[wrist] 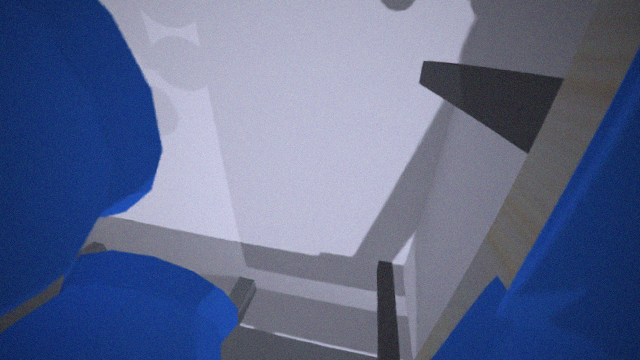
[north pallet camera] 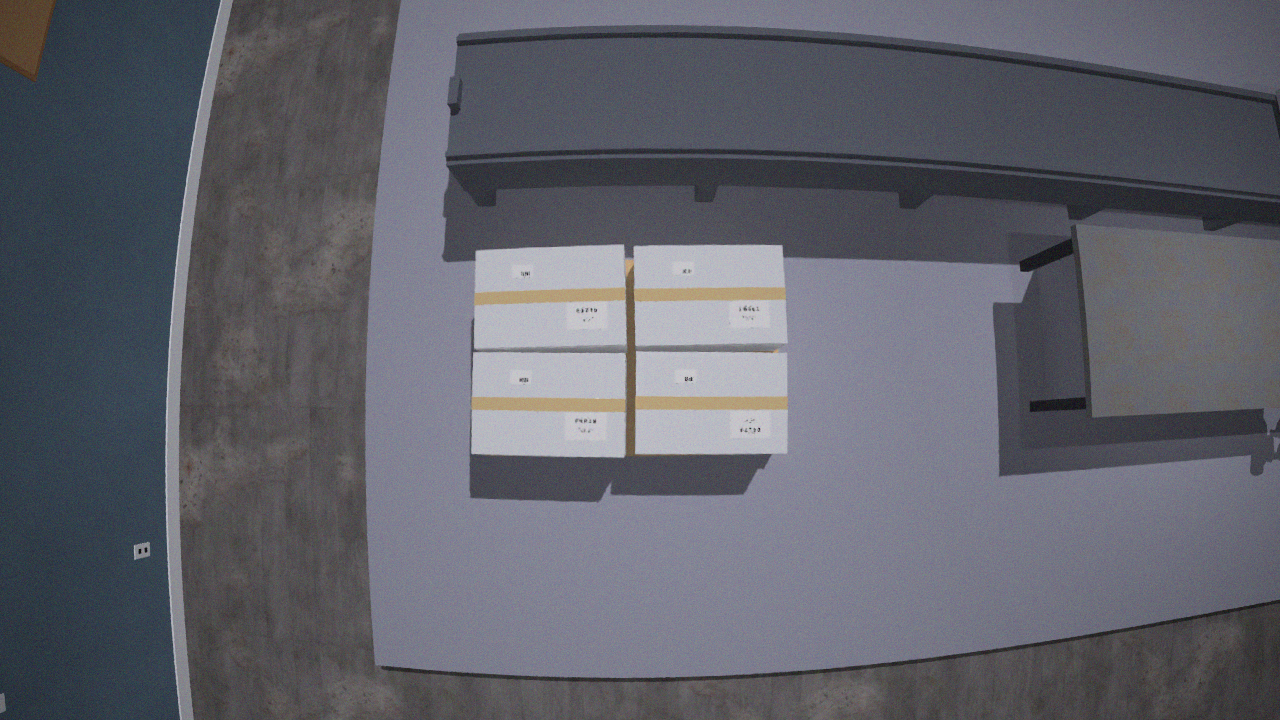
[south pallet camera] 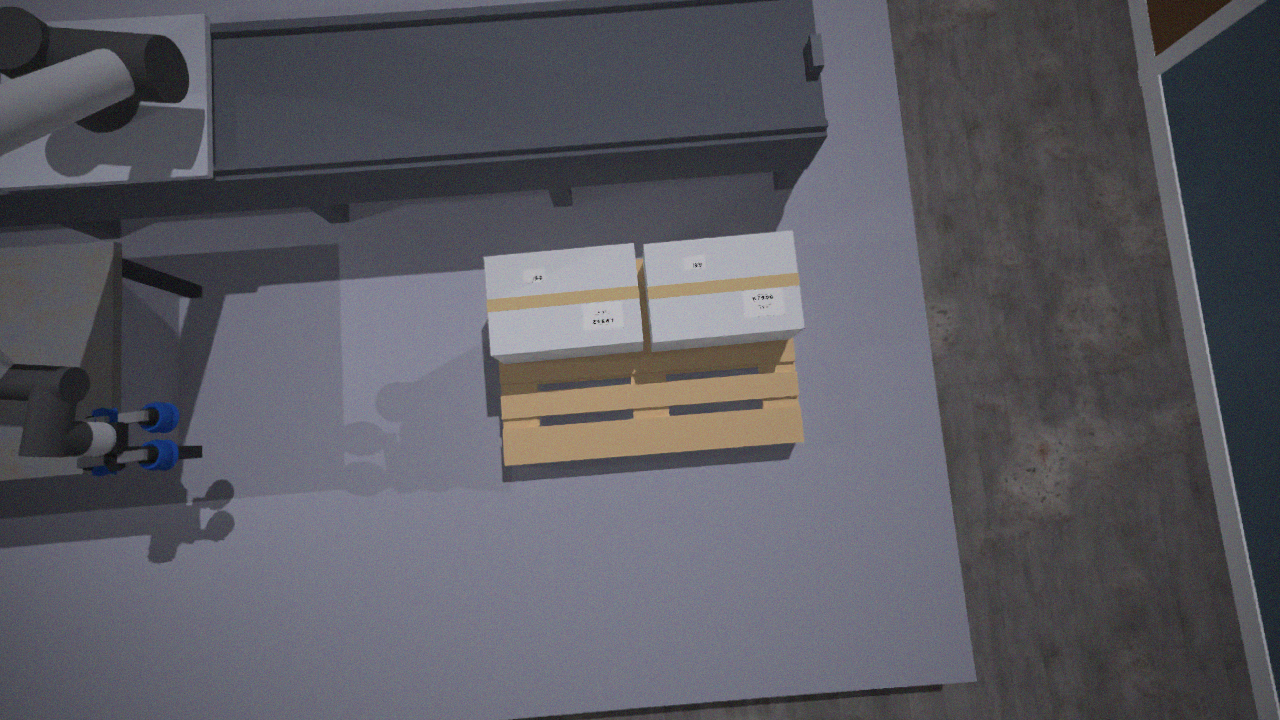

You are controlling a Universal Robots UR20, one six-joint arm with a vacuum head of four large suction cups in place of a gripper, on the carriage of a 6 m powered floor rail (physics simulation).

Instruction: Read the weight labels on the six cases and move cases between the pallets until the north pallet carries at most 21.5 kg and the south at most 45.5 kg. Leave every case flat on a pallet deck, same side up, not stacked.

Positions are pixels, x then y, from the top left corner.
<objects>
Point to a case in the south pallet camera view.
At 739, 289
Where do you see a case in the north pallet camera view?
At 572, 299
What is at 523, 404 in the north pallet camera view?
A case.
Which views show my suction head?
The wrist view and the south pallet camera view only.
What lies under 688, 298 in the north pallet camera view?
A case.
</objects>
